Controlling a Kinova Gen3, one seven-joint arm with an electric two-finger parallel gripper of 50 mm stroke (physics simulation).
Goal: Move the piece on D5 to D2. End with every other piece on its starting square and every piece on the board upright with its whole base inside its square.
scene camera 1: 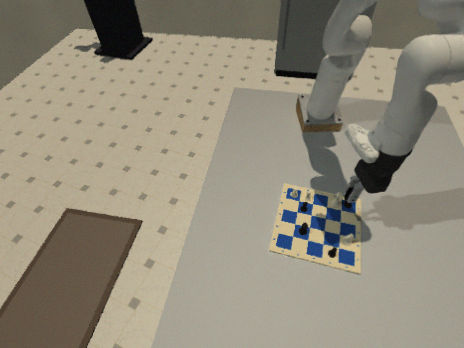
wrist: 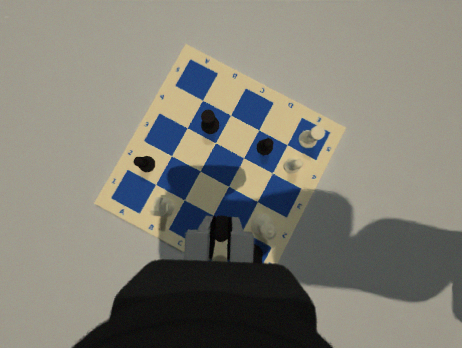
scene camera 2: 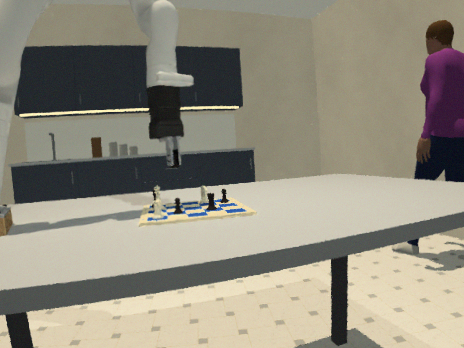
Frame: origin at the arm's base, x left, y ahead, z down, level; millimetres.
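Seen in the pictures: gripper, between the fingertips: (scene camera 1: 349, 198) (wrist: 221, 230) (scene camera 2: 174, 165); arm's base, origin of its link: (scene camera 1: 319, 109).
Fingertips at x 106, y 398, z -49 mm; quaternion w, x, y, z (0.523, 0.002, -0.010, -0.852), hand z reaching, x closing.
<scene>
Pixels of each thing's top centre, then the offset from my fingertips to it. "spot": a spot on its surface instead. Level surfaces: height alone.
- board, centre of its top: (wrist: 222, 164) (scene camera 2: 193, 208) (scene camera 1: 317, 223) dx -52, dy +32, dz +94 mm
- D5, a spot on its surface: (wrist: 282, 119) spot: dx -135, dy -4, dz +94 mm
- D2, a spot on its surface: (wrist: 239, 204) (scene camera 1: 331, 213) spot: dx -22, dy -8, dz +94 mm
- white piece, centre of its top: (wrist: 270, 232) (scene camera 2: 156, 185) (scene camera 1: 340, 193) dx -14, dy -43, dz +41 mm
- E5, centre of its top: (wrist: 318, 132) (scene camera 2: 156, 200) (scene camera 1: 295, 187) dx -129, dy -42, dz +61 mm
- E4, centre of its top: (wrist: 299, 163) (scene camera 1: 309, 191) dx -91, dy -40, dz +62 mm
- B1, centre of its top: (wrist: 154, 209) (scene camera 2: 203, 185) (scene camera 1: 351, 234) dx +23, dy +66, dz +54 mm
- B4, centre of its top: (wrist: 207, 116) (scene camera 2: 210, 193) (scene camera 1: 305, 225) dx -87, dy +68, dz +61 mm
- A2, centre of its top: (wrist: 136, 160) (scene camera 1: 335, 248) dx -9, dy +109, dz +62 mm
- grey table, height of its surface: dz +100 mm
My gripper (scene camera 1: 351, 196) (scene camera 2: 173, 165) (wrist: 221, 230) is shut on a black piece (wrist: 220, 227), held high above the board (scene camera 1: 315, 262) (scene camera 2: 200, 219) (wrist: 106, 201). D5 (wrist: 282, 119) is bare. D2 (scene camera 1: 333, 214) (wrist: 239, 204) is blue and partly shaded, a little ahead of the fingers in the wrist view. A white piece (scene camera 1: 337, 199) (wrist: 263, 227) stands on E2. A black piece (wrist: 257, 253) on E1 is partly hidden by the gripper. Another black piece (scene camera 1: 304, 206) (scene camera 2: 177, 205) (wrist: 265, 146) stands upright on D4. The held piece's lower end is hard to make out.
White pieces stand on E5 (scene camera 1: 294, 193) (wrist: 308, 138), E4 (scene camera 1: 308, 195) (wrist: 293, 165) and B1 (scene camera 1: 348, 240) (wrist: 162, 205). Black pieces stand on B4 (scene camera 1: 303, 229) (wrist: 210, 122) and A2 (scene camera 1: 332, 252) (wrist: 145, 163). The board lies on a grey table (scene camera 1: 240, 280) (scene camera 2: 320, 215).
</scene>
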